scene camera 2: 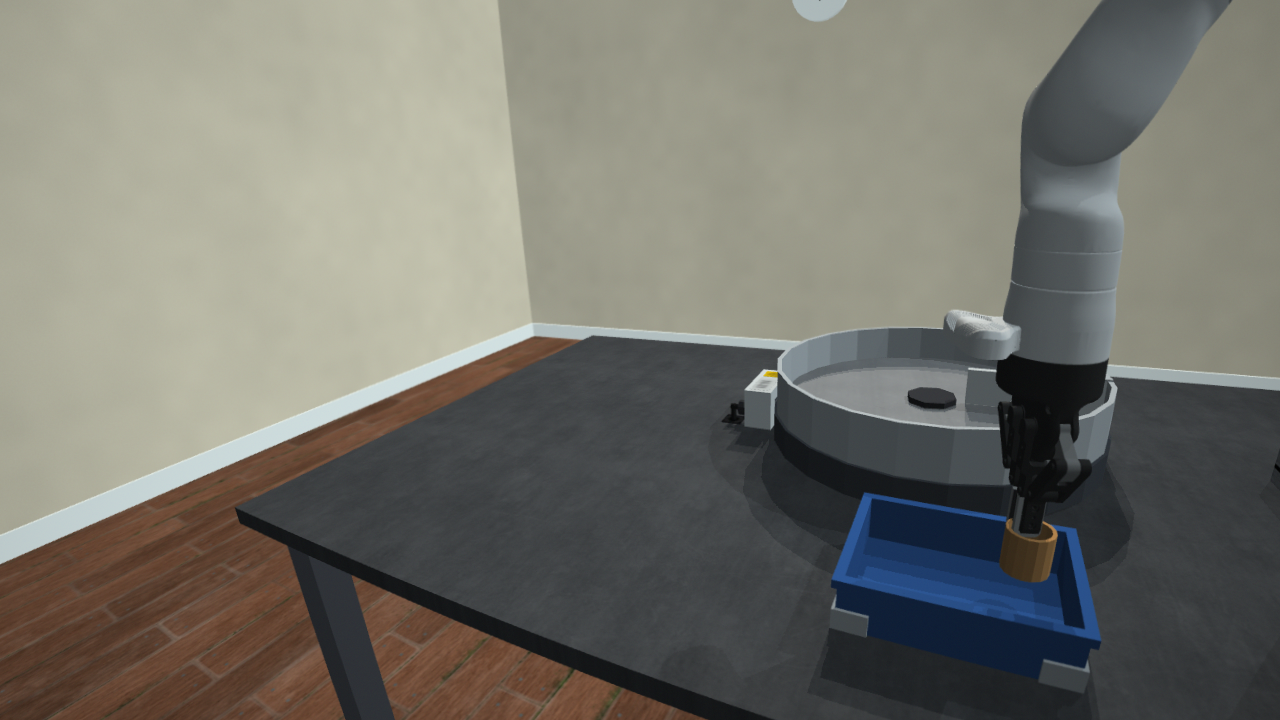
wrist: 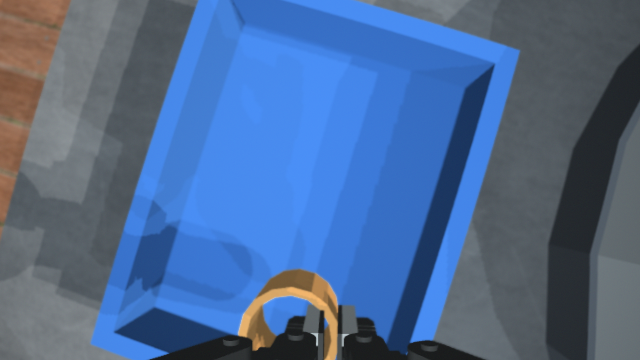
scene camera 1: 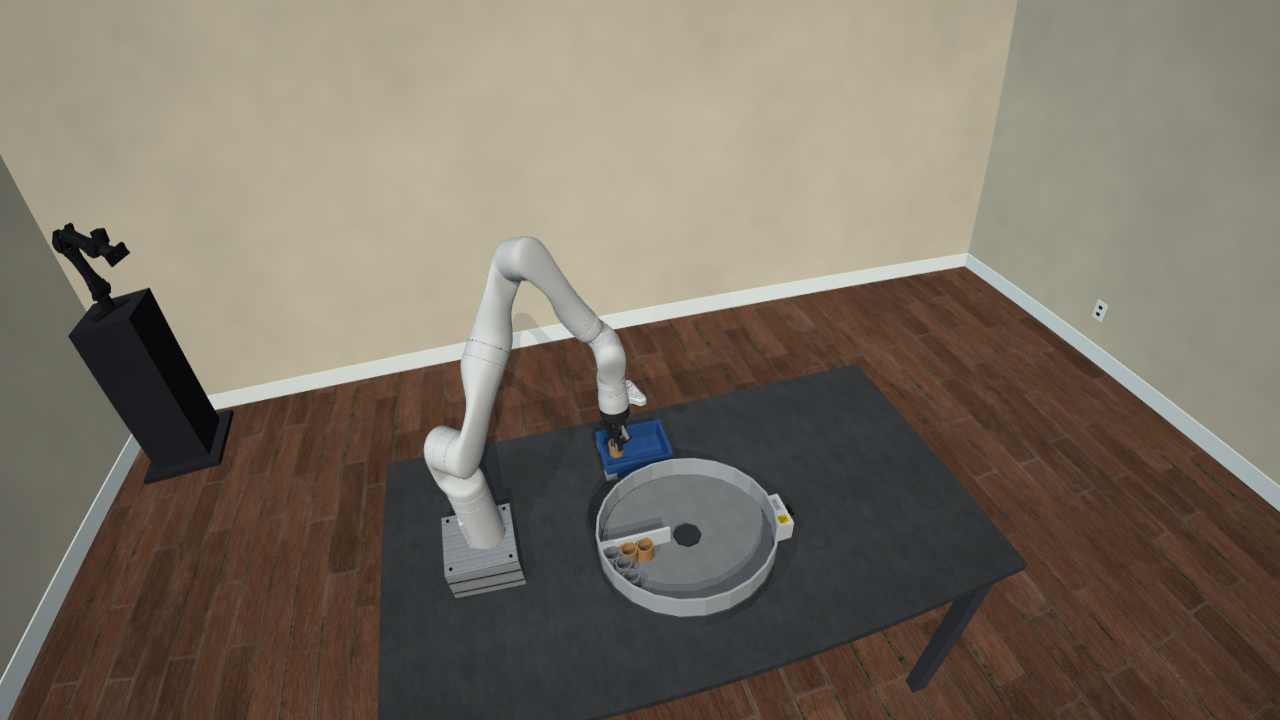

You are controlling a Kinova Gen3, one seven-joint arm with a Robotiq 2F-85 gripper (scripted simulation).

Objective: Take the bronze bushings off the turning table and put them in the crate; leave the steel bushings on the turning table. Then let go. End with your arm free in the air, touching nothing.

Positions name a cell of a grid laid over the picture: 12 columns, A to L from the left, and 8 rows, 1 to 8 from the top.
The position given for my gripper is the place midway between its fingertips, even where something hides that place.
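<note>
My gripper (scene camera 2: J6) is also in the wrist view (wrist: G8) and in scene camera 1 (scene camera 1: F5). I see a bronze bushing (scene camera 2: J7). There is a blue crate too, at (scene camera 2: I7), (wrist: G4) and (scene camera 1: G5), and with it in the scene I find a round grey turning table (scene camera 1: G6), (scene camera 2: I5).
</note>
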